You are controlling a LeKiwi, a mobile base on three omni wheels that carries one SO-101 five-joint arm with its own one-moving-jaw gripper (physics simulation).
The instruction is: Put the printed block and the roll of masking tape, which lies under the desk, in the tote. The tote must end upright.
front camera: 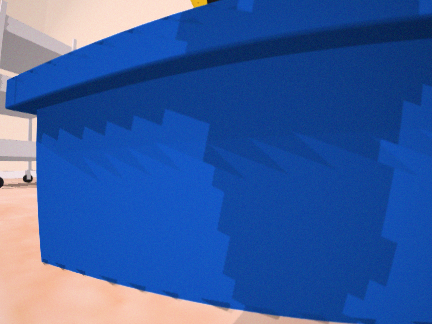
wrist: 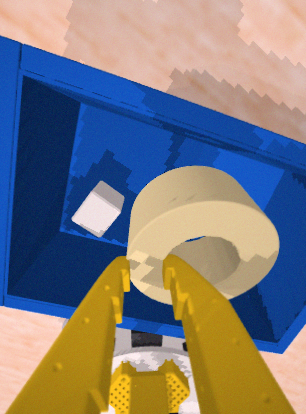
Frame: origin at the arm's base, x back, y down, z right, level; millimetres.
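Seen in the pictures: hand at its tool point: (wrist: 129, 268); arm's base at its link origin: (wrist: 147, 372).
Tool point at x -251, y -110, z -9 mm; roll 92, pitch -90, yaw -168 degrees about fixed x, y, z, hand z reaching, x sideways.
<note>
Offsets run from my tool point to a thing's top centre. "spot": to the spot under its first point.
The blue tote {dx +42, dy +79, dz +41 mm} (front camera: 125, 210) (wrist: 100, 82) stands upright on the floor and fills most of the front view, very close. The printed block {dx +41, dy +143, dz -46 mm} (wrist: 97, 212), a small white piece, lies inside it on the tote's floor, towards the left in the wrist view. The roll of masking tape {dx -4, dy -8, dz +26 mm} (wrist: 250, 225) is beige and hangs tilted from my gripper (wrist: 146, 265), which is shut on one side of its ring wall, one jaw outside and one in the hole. In the wrist view the roll is over the tote's opening. In the front view a bit of yellow jaw shows above the rim; the roll is hidden.
A grey wheeled cart {spot: dx -524, dy +44, dz -860 mm} (front camera: 15, 150) stands behind the tote at the left of the front view. Pinkish floor shows along both long sides of the tote in the wrist view. A white and black part of my base (wrist: 147, 340) shows at the tote's near rim.
</note>
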